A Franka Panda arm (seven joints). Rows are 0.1 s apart.
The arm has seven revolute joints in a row. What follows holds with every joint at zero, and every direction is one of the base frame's. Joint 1 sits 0.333 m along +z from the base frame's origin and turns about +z. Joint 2 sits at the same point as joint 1 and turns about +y. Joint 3 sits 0.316 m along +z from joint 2 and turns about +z. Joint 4 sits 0.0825 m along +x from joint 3 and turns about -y. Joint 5 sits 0.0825 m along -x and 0.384 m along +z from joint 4 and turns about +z. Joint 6 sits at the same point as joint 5 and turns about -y. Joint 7 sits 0.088 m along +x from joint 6 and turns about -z. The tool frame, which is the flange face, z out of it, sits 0.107 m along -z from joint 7; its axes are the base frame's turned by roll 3.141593, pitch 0 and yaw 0 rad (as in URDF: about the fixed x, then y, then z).
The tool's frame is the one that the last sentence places.
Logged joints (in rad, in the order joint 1, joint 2, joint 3, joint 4, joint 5, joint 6, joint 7), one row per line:
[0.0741, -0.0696, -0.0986, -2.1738, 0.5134, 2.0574, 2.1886]
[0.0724, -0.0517, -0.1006, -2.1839, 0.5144, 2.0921, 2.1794]
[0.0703, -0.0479, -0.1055, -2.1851, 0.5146, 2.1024, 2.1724]
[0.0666, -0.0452, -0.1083, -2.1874, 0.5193, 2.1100, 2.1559]
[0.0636, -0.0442, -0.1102, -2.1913, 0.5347, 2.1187, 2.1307]
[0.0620, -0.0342, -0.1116, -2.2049, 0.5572, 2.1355, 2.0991]
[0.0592, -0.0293, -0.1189, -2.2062, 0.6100, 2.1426, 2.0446]
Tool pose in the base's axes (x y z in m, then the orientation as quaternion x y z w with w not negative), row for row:
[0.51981, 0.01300, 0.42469, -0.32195, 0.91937, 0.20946, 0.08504]
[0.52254, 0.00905, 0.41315, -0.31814, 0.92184, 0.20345, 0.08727]
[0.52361, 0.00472, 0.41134, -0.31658, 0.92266, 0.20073, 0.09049]
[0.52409, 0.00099, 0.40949, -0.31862, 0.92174, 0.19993, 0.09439]
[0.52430, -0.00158, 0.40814, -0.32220, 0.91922, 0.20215, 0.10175]
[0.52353, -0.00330, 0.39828, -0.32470, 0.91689, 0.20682, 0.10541]
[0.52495, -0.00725, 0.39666, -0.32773, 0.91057, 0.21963, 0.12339]
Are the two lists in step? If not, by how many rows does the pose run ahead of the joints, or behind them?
They are in step.
